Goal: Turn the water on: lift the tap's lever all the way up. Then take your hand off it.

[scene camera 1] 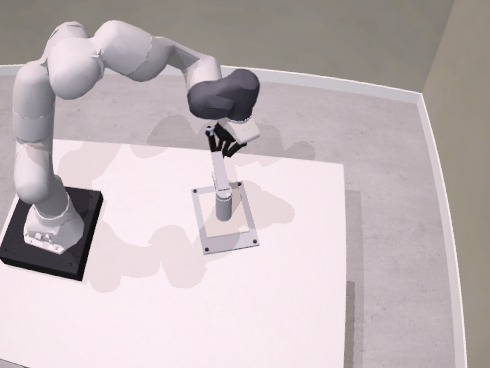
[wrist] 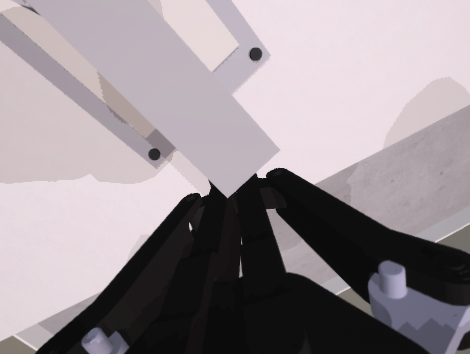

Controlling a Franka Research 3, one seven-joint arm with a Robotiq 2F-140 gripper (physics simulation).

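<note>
The tap has an upright grey cylinder (scene camera 1: 223,210) as its body. Its lever (scene camera 1: 219,172) (wrist: 165,90), a long flat light-grey bar, runs from the body's top toward the gripper; its exact angle is hard to tell. My gripper (scene camera 1: 220,150) (wrist: 237,159) is shut with nothing between its black fingers. It is at the lever's free end. In the wrist view the end of the lever covers the fingertips, so they lie beneath or just behind it; whether they touch it is hidden.
The tap stands on a light-grey plate (scene camera 1: 230,244) (wrist: 241,64) with dark bolts at its corners and a beige middle panel (scene camera 1: 240,221). The plate lies on the white table (scene camera 1: 280,300). The arm's black base (scene camera 1: 91,212) is at the left. The table's far edge runs beneath the gripper.
</note>
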